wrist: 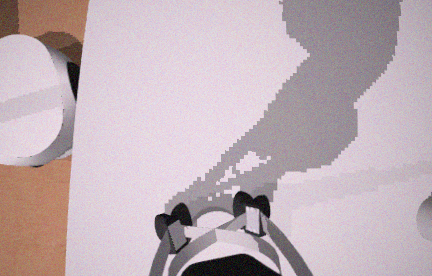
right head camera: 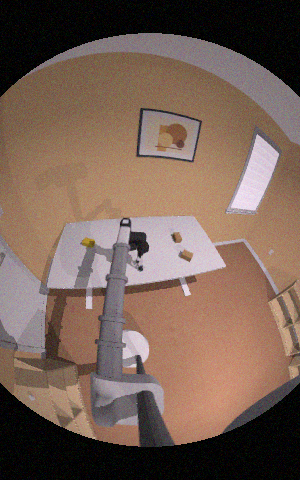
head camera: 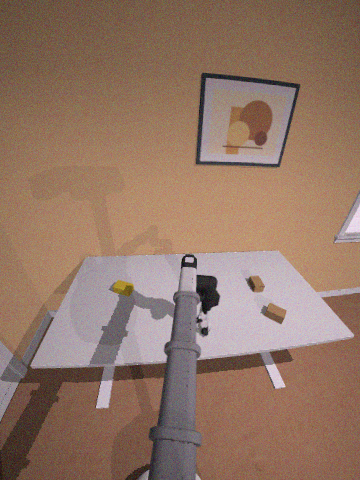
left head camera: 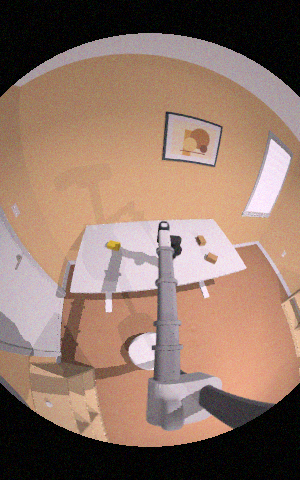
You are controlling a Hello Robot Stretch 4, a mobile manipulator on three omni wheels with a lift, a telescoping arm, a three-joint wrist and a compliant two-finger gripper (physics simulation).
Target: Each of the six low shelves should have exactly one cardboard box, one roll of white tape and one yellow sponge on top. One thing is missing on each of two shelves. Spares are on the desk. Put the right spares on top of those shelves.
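My gripper (head camera: 202, 324) (right head camera: 139, 264) (wrist: 213, 211) is low over the white desk (head camera: 135, 345) (wrist: 150, 75), near its front edge. In the wrist view its fingertips stand on both sides of a white tape roll (wrist: 215, 218), shut on it; the fingers partly hide the roll. Part of another pale round thing (wrist: 427, 218) shows at the right edge of the wrist view. A yellow sponge (head camera: 123, 288) (left head camera: 113, 245) (right head camera: 88, 242) lies on the desk's left part. Two cardboard boxes, one farther back (head camera: 257, 284) (left head camera: 201, 240) and one nearer (head camera: 276, 313) (left head camera: 211, 258), lie on the right part.
The arm (head camera: 182, 375) (left head camera: 167, 305) reaches over the desk's front edge. My round white base (left head camera: 142, 351) (right head camera: 135, 348) (wrist: 30, 95) is in front of the desk. Wooden shelf units stand at the lower left (left head camera: 42, 387) and right (right head camera: 273, 303). A wall is behind the desk.
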